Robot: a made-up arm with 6 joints. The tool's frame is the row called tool. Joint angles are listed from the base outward.
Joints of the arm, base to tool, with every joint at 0 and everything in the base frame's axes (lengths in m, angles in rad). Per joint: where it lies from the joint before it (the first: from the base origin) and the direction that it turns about. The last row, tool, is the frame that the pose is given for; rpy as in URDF.
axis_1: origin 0 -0.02 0.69 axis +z
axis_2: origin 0.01 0 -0.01 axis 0 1 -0.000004
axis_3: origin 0.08 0.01 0.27 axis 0 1 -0.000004
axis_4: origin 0.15 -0.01 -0.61 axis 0 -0.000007 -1
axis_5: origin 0.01 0.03 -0.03 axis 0 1 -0.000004
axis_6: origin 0.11 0.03 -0.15 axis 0 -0.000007 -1
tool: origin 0.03 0.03 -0.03 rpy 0 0 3.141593
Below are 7 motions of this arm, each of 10 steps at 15 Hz.
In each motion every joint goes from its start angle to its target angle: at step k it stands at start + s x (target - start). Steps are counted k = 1, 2, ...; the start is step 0. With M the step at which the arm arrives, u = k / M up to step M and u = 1 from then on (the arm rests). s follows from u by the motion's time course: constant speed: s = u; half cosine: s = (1 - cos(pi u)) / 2; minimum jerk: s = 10 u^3 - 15 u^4 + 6 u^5.
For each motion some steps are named. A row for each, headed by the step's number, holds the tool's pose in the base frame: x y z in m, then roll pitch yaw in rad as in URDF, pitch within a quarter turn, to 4 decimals.
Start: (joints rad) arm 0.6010 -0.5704 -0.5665 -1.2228 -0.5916 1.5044
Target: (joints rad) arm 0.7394 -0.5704 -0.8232 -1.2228 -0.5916 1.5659
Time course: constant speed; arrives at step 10
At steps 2, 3, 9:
2: 0.4051 0.5528 0.8689 -1.2652 1.1113 3.0324
3: 0.3989 0.5594 0.8878 -1.3091 1.1241 3.0061
9: 0.3515 0.5907 1.0019 -1.6209 1.1811 2.8019

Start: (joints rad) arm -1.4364 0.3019 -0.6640 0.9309 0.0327 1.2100
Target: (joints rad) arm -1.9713 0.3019 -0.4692 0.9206 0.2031 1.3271
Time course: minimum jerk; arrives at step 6
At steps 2, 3, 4, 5, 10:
2: -0.0765 -0.7071 0.2121 -0.2057 -0.1992 -0.5409
3: -0.1681 -0.6430 0.1760 -0.1050 -0.1880 -0.7342
4: -0.2410 -0.5656 0.1432 -0.0052 -0.1703 -0.9284
5: -0.2750 -0.5146 0.1253 0.0540 -0.1565 -1.0452
10: -0.2810 -0.5039 0.1218 0.0660 -0.1534 -1.0690

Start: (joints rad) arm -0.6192 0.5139 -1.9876 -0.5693 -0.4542 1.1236
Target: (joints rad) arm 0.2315 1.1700 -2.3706 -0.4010 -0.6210 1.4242
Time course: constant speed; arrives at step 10
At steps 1, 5, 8, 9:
1: 0.9326 -0.3902 1.0868 -2.0469 0.9338 0.8938
5: 1.0494 -0.0811 0.9583 -1.9090 0.7543 1.3893
8: 1.0541 0.1756 0.8549 -1.8425 0.6119 1.7151
9: 1.0387 0.2611 0.8195 -1.8248 0.5636 1.8176

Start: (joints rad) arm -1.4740 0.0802 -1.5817 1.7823 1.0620 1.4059
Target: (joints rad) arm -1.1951 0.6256 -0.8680 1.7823 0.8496 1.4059
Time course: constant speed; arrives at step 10
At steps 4, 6, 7, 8, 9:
4: 0.2545 -0.9838 0.6134 1.2014 -1.1207 -1.6354
6: 0.2790 -0.8970 0.3945 1.0472 -0.8718 -1.4812
7: 0.2824 -0.8352 0.2952 0.9938 -0.7457 -1.4277
8: 0.2790 -0.7632 0.2048 0.9479 -0.6190 -1.3818
9: 0.2682 -0.6824 0.1246 0.9068 -0.4920 -1.3409

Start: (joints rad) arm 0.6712 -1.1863 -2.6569 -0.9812 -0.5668 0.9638
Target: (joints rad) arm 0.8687 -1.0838 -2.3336 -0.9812 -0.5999 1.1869
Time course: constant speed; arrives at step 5
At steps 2, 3, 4, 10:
2: -0.7138 -0.3813 1.3530 2.5189 -0.7986 0.9509
3: -0.6654 -0.3768 1.4019 2.5032 -0.6917 1.0250
4: -0.6161 -0.3665 1.4471 2.4957 -0.5848 1.0955
10: -0.5666 -0.3504 1.4883 2.4951 -0.4781 1.1643

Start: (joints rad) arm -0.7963 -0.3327 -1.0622 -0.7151 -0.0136 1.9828
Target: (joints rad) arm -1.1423 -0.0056 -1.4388 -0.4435 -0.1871 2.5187
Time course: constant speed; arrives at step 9
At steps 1, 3, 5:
1: 0.6493 -0.5832 1.0649 -1.4227 0.2078 0.7878
3: 0.6092 -0.6475 1.0825 -1.4694 0.0283 0.7040
5: 0.5625 -0.7088 1.0976 -1.5149 -0.1513 0.6327

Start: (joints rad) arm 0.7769 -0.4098 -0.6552 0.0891 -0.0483 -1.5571
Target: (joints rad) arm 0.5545 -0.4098 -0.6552 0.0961 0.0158 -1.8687
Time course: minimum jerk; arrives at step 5
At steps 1, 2, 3, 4, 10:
1: 0.5316 0.6012 0.7875 1.1080 0.0744 -0.8483
2: 0.5670 0.5670 0.7821 1.0928 0.0042 -0.8696
3: 0.6133 0.5152 0.7749 1.0672 -0.0924 -0.8954
4: 0.6435 0.4760 0.7700 1.0456 -0.1592 -0.9105
10: 0.6499 0.4670 0.7690 1.0404 -0.1739 -0.9134

